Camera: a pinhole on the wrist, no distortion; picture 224 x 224 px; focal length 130.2 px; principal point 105.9 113.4 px. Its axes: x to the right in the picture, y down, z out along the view. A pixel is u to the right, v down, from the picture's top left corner.
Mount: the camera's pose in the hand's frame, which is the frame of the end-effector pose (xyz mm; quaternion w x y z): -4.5 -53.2 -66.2 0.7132 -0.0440 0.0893 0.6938
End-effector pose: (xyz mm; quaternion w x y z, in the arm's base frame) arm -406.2 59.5 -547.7 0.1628 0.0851 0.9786 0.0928
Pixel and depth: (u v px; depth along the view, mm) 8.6 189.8 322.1
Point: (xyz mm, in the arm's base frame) -169.3 -144.2 -825.8
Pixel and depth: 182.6 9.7 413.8
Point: -613.2 416.2 -857.1
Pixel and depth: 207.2 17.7 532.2
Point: -628.9 624.2 -914.5
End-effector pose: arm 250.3 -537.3 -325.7 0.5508 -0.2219 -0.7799 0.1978
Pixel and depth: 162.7 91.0 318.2
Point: 41.8 -393.5 -414.4
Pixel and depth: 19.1 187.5 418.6
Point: -105.1 -886.4 -491.9
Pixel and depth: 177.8 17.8 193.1
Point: 126.8 -389.4 -283.9
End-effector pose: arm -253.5 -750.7 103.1 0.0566 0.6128 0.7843 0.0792
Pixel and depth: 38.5 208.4 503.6
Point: -270.7 -1104.2 -428.6
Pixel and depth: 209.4 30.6 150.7
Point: -183.7 -626.1 69.2
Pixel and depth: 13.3 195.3 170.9
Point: -334.7 -875.8 -52.6
